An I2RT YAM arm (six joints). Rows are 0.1 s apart.
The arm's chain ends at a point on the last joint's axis. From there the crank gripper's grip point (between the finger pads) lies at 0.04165 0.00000 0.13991 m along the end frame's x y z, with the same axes.
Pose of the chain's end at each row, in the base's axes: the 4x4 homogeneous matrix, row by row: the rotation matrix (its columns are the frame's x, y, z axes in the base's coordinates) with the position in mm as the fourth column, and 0 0 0 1 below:
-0.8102 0.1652 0.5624 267.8; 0.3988 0.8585 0.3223 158.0; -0.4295 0.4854 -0.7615 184.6; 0 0 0 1
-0.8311 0.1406 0.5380 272.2; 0.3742 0.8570 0.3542 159.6; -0.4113 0.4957 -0.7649 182.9; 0 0 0 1
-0.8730 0.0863 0.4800 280.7; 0.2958 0.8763 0.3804 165.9; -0.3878 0.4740 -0.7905 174.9; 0 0 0 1
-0.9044 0.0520 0.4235 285.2; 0.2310 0.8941 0.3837 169.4; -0.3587 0.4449 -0.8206 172.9; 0 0 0 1
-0.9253 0.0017 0.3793 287.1; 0.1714 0.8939 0.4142 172.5; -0.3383 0.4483 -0.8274 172.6; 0 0 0 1
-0.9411 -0.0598 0.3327 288.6; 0.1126 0.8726 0.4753 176.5; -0.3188 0.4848 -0.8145 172.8; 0 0 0 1
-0.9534 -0.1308 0.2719 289.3; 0.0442 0.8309 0.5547 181.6; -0.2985 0.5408 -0.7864 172.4; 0 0 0 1
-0.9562 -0.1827 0.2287 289.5; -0.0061 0.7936 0.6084 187.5; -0.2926 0.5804 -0.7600 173.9; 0 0 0 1
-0.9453 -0.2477 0.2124 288.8; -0.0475 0.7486 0.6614 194.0; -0.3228 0.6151 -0.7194 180.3; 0 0 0 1
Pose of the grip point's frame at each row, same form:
-0.8102 0.1652 0.5624 312.7; 0.3988 0.8585 0.3223 219.7; -0.4295 0.4854 -0.7615 60.2; 0 0 0 1
-0.8311 0.1406 0.5380 312.9; 0.3742 0.8570 0.3542 224.7; -0.4113 0.4957 -0.7649 58.8; 0 0 0 1
-0.8730 0.0863 0.4800 311.5; 0.2958 0.8763 0.3804 231.4; -0.3878 0.4740 -0.7905 48.1; 0 0 0 1
-0.9044 0.0520 0.4235 306.8; 0.2310 0.8941 0.3837 232.7; -0.3587 0.4449 -0.8206 43.1; 0 0 0 1
-0.9253 0.0017 0.3793 301.6; 0.1714 0.8939 0.4142 237.6; -0.3383 0.4483 -0.8274 42.7; 0 0 0 1
-0.9411 -0.0598 0.3327 296.0; 0.1126 0.8726 0.4753 247.7; -0.3188 0.4848 -0.8145 45.6; 0 0 0 1
-0.9534 -0.1308 0.2719 287.6; 0.0442 0.8309 0.5547 261.0; -0.2985 0.5408 -0.7864 49.9; 0 0 0 1
-0.9562 -0.1827 0.2287 281.7; -0.0061 0.7936 0.6084 272.4; -0.2926 0.5804 -0.7600 55.4; 0 0 0 1
-0.9453 -0.2477 0.2124 279.1; -0.0475 0.7486 0.6614 284.6; -0.3228 0.6151 -0.7194 66.2; 0 0 0 1

